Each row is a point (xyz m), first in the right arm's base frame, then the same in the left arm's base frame.
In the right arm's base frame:
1: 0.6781 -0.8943 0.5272
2: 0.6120 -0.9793 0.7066
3: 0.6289 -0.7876 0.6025
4: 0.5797 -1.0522 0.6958
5: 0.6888 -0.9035 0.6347
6: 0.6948 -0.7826 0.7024
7: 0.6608 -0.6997 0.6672
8: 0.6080 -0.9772 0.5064
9: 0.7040 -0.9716 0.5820
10: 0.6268 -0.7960 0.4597
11: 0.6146 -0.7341 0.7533
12: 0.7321 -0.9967 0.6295
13: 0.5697 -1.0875 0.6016
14: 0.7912 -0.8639 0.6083
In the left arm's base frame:
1: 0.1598 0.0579 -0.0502
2: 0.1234 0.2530 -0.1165
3: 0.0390 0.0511 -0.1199
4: 0.1476 0.3083 -0.0633
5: 0.1492 0.1270 -0.1330
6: 0.0623 0.0845 -0.2325
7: -0.0071 0.0193 -0.2188
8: 0.1644 0.1284 0.0348
9: 0.2152 0.1347 -0.0763
10: 0.0751 -0.0313 -0.0086
11: -0.0394 0.1141 -0.2451
12: 0.2411 0.1705 -0.1177
13: 0.1837 0.2776 0.0259
14: 0.2065 0.0441 -0.1840

